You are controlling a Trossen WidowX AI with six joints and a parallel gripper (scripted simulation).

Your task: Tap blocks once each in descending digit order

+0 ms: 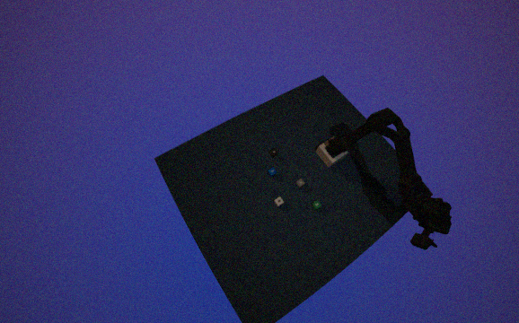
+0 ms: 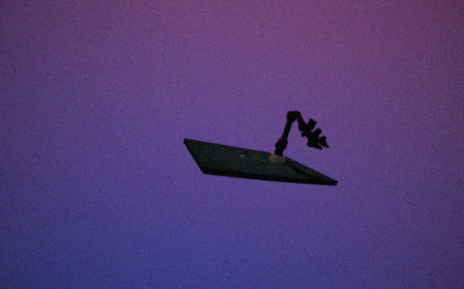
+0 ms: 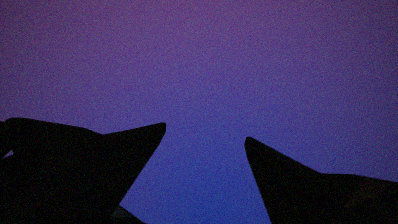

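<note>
Right now my gripper tip is 24 cm short of the green block, 37 cm to the left of it and 24 cm above it. From my gripper tip the other things lie so: blue block 32 cm ahead, 61 cm to the right, 24 cm below; then white block 38 cm ahead, 48 cm to the right, 24 cm below; then tan block 24 cm ahead, 50 cm to the right, 24 cm below.
</note>
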